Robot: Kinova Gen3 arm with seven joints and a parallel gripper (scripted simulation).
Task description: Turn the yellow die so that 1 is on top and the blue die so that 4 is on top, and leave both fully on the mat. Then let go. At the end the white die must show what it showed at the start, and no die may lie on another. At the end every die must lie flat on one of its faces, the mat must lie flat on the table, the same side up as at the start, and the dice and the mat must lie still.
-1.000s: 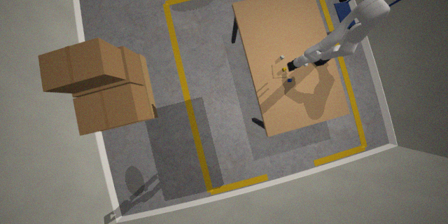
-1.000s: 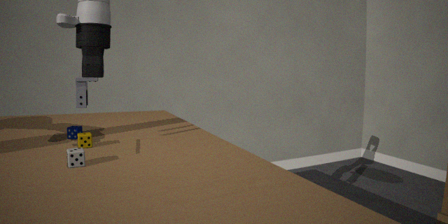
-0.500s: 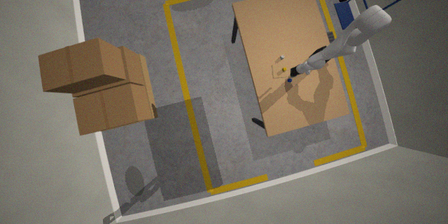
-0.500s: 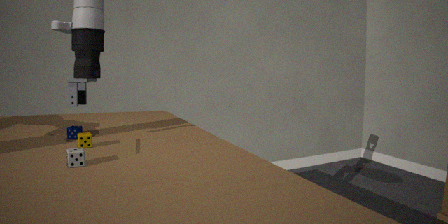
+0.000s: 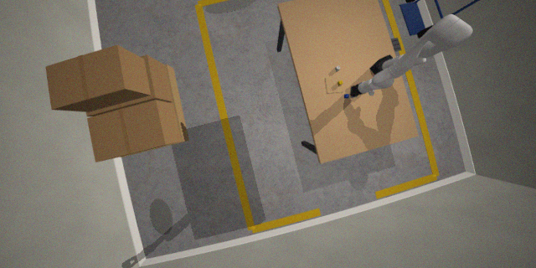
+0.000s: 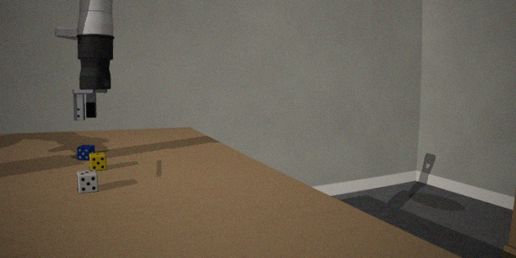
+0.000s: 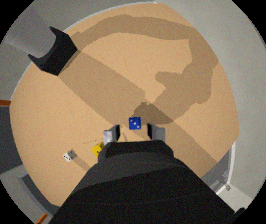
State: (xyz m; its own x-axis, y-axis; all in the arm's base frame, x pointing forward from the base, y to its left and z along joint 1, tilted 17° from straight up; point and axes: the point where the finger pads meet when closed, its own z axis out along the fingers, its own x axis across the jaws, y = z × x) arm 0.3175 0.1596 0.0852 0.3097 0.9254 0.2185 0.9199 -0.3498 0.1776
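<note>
Right now the blue die is 9 cm below my hand and 1 cm to the left of it. The rest, counted from my hand: white die (24 cm to the right, 9 cm below, 3 cm ahead); then tan mat (11 cm to the right, 11 cm below, 8 cm ahead); then yellow die (12 cm to the right, 9 cm below, 4 cm ahead).
</note>
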